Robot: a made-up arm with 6 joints. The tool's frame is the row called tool. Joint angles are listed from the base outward. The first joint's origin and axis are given. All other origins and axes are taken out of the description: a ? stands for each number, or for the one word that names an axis. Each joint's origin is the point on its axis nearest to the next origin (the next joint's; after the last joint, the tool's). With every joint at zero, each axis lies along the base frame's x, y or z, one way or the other. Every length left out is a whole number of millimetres.
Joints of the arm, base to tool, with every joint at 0 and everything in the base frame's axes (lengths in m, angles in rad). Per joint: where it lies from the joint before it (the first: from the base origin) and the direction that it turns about. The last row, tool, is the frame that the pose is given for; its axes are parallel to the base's.
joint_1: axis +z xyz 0 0 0.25
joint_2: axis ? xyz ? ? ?
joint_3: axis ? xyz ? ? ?
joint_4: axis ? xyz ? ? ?
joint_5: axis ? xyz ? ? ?
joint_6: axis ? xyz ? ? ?
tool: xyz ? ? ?
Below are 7 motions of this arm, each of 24 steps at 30 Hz.
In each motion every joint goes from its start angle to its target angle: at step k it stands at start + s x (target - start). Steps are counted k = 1, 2, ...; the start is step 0. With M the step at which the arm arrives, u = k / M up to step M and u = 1 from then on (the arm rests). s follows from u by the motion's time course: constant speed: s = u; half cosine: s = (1 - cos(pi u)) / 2; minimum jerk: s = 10 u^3 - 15 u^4 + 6 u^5.
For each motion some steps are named. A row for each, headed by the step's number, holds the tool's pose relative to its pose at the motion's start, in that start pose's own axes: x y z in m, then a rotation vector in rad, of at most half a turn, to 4 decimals.
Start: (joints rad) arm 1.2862 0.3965 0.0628 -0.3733 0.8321 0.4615
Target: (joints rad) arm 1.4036 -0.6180 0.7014 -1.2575 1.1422 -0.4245
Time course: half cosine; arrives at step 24
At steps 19, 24:
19: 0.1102 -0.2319 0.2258 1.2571 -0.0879 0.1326
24: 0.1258 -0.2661 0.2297 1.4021 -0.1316 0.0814

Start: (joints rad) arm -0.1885 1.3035 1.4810 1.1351 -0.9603 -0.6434
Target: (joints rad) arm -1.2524 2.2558 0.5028 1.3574 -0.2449 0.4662
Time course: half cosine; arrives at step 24
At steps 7, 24:
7: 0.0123 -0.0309 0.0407 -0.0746 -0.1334 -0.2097
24: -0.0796 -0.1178 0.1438 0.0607 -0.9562 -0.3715

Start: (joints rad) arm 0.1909 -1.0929 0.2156 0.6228 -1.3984 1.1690
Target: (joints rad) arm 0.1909 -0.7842 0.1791 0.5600 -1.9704 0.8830
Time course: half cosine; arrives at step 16
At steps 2, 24:
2: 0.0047 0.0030 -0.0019 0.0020 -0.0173 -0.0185
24: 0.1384 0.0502 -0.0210 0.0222 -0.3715 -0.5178

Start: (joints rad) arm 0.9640 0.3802 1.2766 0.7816 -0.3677 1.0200
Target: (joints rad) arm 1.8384 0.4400 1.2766 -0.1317 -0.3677 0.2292
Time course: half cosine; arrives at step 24
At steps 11, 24:
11: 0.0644 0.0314 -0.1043 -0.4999 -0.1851 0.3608
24: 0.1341 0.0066 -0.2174 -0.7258 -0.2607 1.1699

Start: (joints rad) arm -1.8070 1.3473 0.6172 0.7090 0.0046 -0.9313
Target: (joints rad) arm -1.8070 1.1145 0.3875 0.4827 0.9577 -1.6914
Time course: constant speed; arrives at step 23
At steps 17, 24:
17: 0.1030 0.0294 0.0334 0.2339 -0.5028 -0.4303
24: 0.1404 0.0264 0.0396 0.2495 -0.6431 -0.6162

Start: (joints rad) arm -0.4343 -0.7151 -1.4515 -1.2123 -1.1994 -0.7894
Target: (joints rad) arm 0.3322 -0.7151 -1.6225 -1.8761 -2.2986 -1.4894
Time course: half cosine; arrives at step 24
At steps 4, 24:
4: -0.0077 -0.0134 -0.0146 -0.0537 -0.0832 0.1212
24: 0.1654 -0.2276 -0.1592 -0.1403 -1.3293 1.8479

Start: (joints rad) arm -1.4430 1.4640 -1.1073 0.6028 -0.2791 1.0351
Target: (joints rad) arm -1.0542 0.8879 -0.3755 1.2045 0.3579 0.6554
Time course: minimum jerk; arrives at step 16
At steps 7, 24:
7: -0.0931 -0.1393 0.1188 0.2585 0.2143 0.4232
24: -0.0276 -0.3068 0.3118 0.6739 0.7234 0.6681

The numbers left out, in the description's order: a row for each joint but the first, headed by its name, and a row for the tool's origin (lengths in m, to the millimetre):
joint_2: axis -y, xyz 0.35 -0.05 0
joint_3: axis +x, xyz -0.05 0 -0.07
joint_4: axis -z, xyz 0 0.12 0.16
joint_5: axis +x, xyz 0.03 -0.09 0
joint_6: axis +y, xyz 0 0.21 0.05
tool: xyz -0.07 0 -0.03

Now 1 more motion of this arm.
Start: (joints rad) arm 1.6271 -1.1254 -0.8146 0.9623 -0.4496 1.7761
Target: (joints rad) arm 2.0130 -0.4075 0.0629 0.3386 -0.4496 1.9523
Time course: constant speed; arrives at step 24
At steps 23, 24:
23: -0.0624 -0.2009 -0.1235 -0.6122 -0.3080 0.7407
24: -0.0562 -0.2107 -0.1295 -0.6475 -0.3417 0.7676

